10 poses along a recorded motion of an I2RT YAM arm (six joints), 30 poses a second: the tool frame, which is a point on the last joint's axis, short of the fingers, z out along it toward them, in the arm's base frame.
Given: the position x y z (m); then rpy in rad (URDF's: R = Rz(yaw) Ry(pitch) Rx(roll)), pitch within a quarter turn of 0, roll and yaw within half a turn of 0.
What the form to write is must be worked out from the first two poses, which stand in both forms.
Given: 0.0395 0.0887 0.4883 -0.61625 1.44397 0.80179
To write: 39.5 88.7 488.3 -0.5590 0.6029 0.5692 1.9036
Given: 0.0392 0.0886 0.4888 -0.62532 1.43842 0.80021
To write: 39.2 88.6 488.8 -0.5616 0.5983 0.5716 1.9032
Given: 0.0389 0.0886 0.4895 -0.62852 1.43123 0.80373
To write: 38.9 88.6 489.5 -0.5638 0.5935 0.5744 1.9011
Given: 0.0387 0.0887 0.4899 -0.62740 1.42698 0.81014
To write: 38.7 88.7 489.9 -0.5651 0.5902 0.5765 1.9007
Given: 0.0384 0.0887 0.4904 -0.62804 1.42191 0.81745
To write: 38.4 88.7 490.4 -0.5671 0.5856 0.5793 1.9012
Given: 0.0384 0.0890 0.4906 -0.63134 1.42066 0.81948
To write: 38.4 89.0 490.6 -0.5683 0.5830 0.5806 1.9032
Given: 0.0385 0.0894 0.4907 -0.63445 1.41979 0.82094
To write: 38.5 89.4 490.7 -0.5694 0.5809 0.5816 1.9051
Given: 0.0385 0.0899 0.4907 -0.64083 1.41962 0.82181
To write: 38.5 89.9 490.7 -0.5711 0.5779 0.5829 1.9091
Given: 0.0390 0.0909 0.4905 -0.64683 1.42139 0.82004
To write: 39.0 90.9 490.5 -0.5721 0.5767 0.5832 1.9129
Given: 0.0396 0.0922 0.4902 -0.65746 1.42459 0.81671
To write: 39.6 92.2 490.2 -0.5737 0.5746 0.5837 1.9197
